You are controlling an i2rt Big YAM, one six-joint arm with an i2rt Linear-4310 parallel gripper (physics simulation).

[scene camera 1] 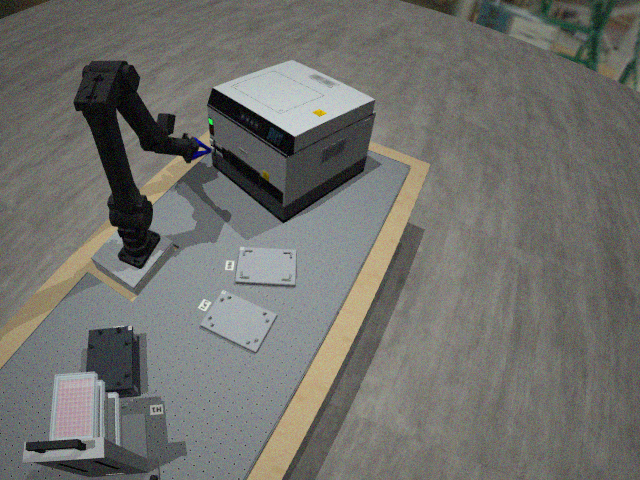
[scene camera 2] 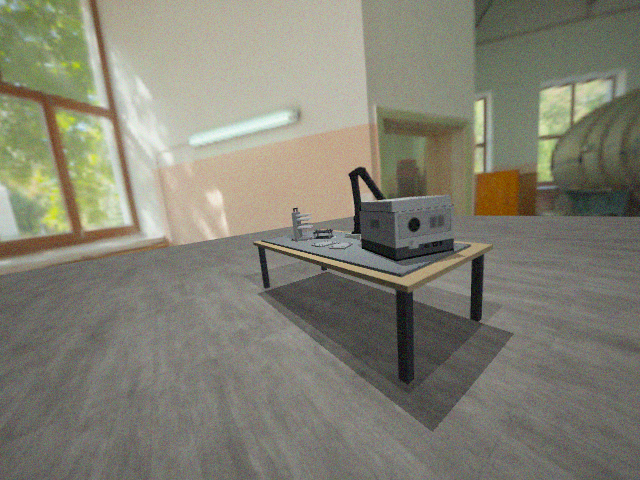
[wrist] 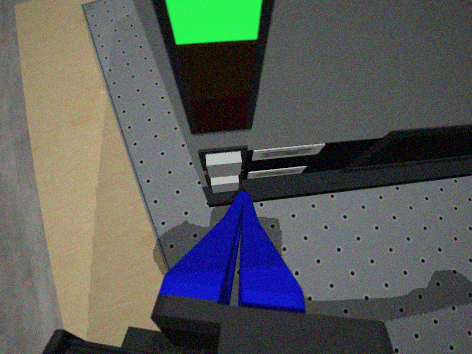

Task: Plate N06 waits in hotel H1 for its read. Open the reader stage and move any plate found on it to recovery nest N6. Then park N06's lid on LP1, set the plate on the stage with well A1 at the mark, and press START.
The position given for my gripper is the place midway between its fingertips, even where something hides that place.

Note:
My gripper (wrist: 243, 198) is shut, with nothing in its grasp. Further things: a stage slot flap (wrist: 408, 149) and an START key (wrist: 227, 163).

